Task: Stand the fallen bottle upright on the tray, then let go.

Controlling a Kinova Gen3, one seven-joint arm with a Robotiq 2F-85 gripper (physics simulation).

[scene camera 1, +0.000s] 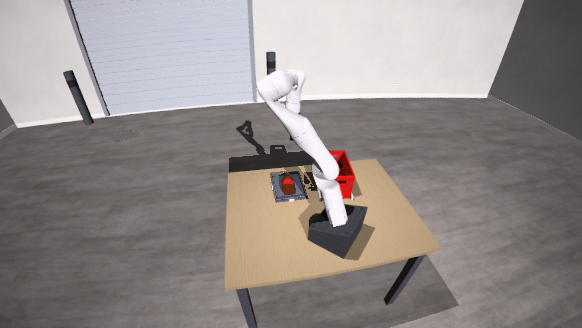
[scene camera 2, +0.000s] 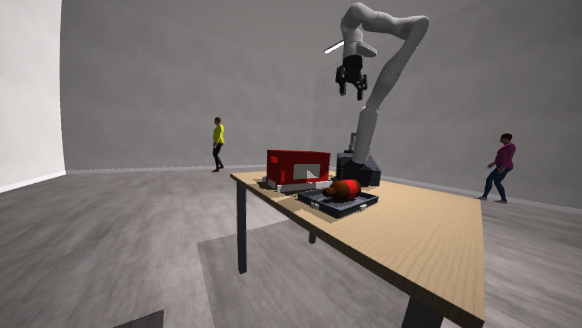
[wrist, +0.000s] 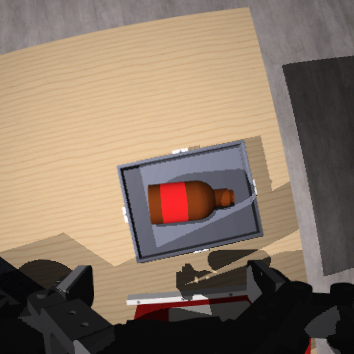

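Pixels of known places: gripper, fingertip midpoint: (scene camera 2: 351,97) (wrist: 170,280); arm's base, link origin: (scene camera 1: 338,219) (scene camera 2: 359,160).
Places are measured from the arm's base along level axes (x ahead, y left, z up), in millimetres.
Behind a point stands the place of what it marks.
A brown bottle with a red label (scene camera 1: 288,184) @[x 319, y 257, z -57 mm] (scene camera 2: 347,190) @[x 380, y 300, z -81 mm] (wrist: 174,202) @[x 349, y 263, z -55 mm] lies on its side in the dark grey tray (scene camera 1: 280,199) @[x 244, y 301, z -112 mm] (scene camera 2: 339,212) @[x 482, y 379, z -116 mm] (wrist: 131,215) @[x 266, y 230, z -128 mm]. In the wrist view its neck points right and its base points left. My gripper (scene camera 2: 351,94) @[x 339, y 244, z 263 mm] (wrist: 170,280) @[x 339, y 244, z 263 mm] is open and empty. It hangs high above the table, pointing down, well above the bottle. In the wrist view its fingers show at the bottom, below the tray. In scene camera 1 the gripper is mostly hidden behind the arm.
A red crate (scene camera 1: 346,187) @[x 291, y -89, z -44 mm] (scene camera 2: 283,169) @[x 540, y 78, z -37 mm] (wrist: 150,312) @[x 308, y 60, z -69 mm] stands beside the tray on the wooden table (scene camera 1: 260,240) @[x -42, y 385, z -134 mm] (scene camera 2: 430,225) @[x 266, y 522, z -134 mm] (wrist: 125,100) @[x 250, y 463, z -134 mm]. The arm's dark base block (scene camera 1: 336,239) @[x -107, y 18, z -18 mm] (scene camera 2: 367,175) @[x 37, y 105, z -75 mm] stands on the table. Two people stand on the floor in the background.
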